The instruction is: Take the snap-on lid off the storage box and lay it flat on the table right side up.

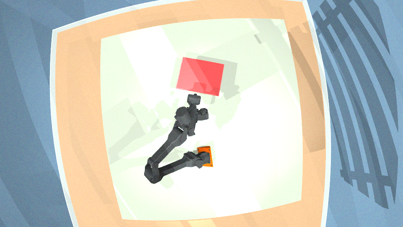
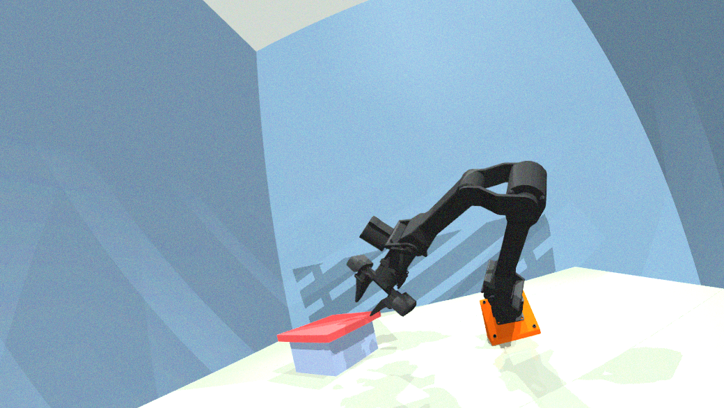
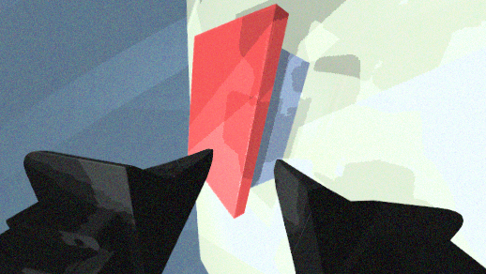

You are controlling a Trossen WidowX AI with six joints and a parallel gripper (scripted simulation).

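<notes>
Right now my gripper tip is 12 cm short of the red lid, 4 cm to the left of it and 4 cm above it. From my gripper tip the other things lie so: storage box: 12 cm ahead, 9 cm below, 4 cm to the right.
</notes>
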